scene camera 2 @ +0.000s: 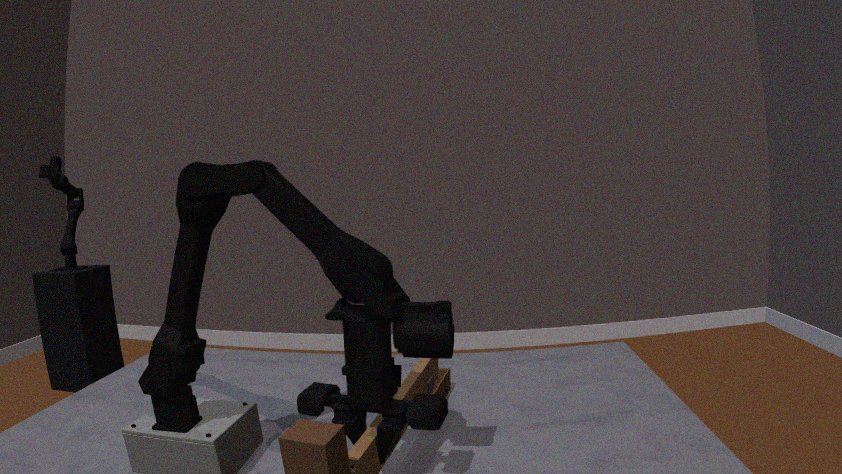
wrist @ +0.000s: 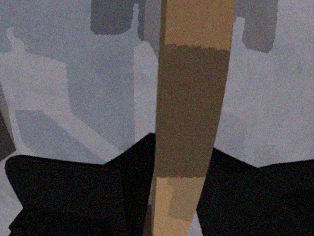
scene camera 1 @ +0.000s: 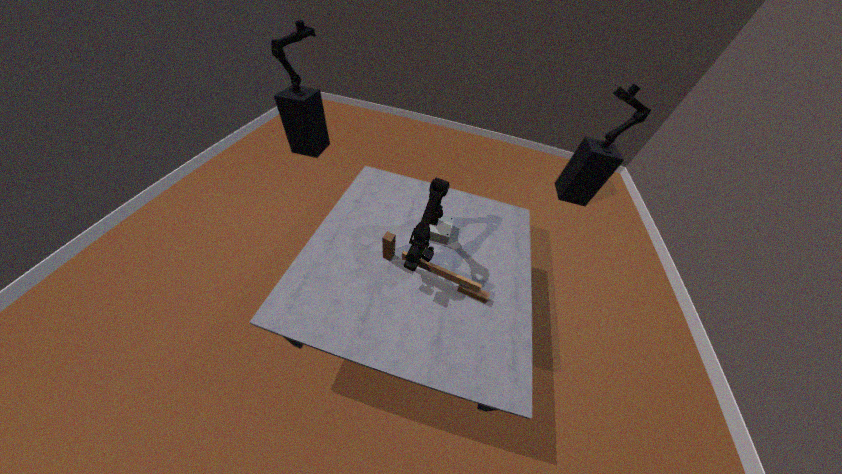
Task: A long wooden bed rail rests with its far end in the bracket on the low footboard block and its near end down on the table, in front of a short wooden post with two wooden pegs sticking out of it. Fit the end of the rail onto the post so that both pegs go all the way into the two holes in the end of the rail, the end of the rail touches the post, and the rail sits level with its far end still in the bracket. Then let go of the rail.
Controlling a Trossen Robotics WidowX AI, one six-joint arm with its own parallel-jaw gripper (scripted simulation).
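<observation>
The gripper [wrist: 168, 139] is visible, and so is a long wooden rail [wrist: 193, 52].
</observation>
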